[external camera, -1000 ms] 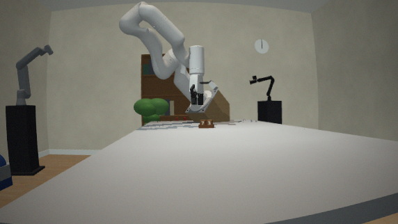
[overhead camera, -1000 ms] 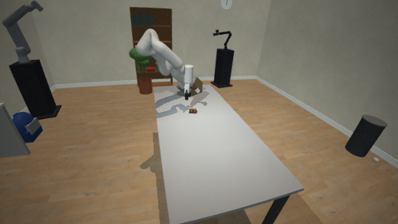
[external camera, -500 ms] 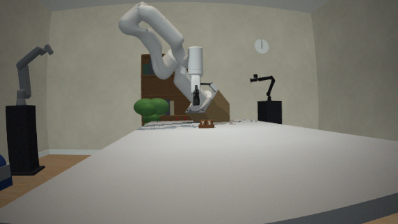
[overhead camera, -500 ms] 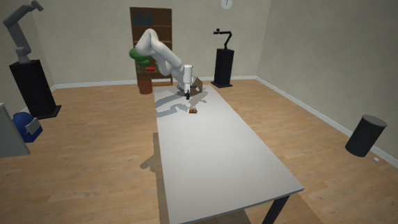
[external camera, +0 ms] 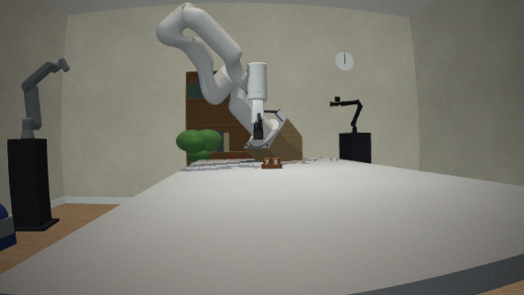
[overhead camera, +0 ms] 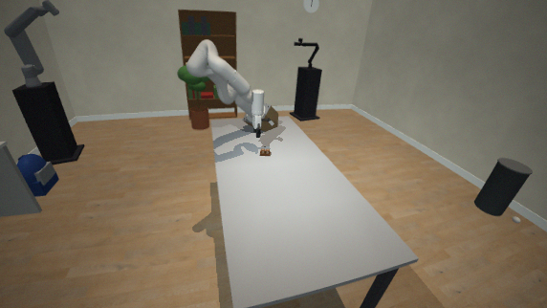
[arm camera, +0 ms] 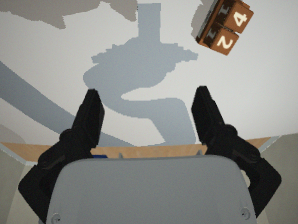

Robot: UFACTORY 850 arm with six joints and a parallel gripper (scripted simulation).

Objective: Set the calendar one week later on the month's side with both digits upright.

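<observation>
The brown cube lies 100 mm ahead of my hand, 10 mm to the left of it and 100 mm below it. Round my hand: tray 110 mm ahead, 20 mm to the left, 110 mm below.
</observation>
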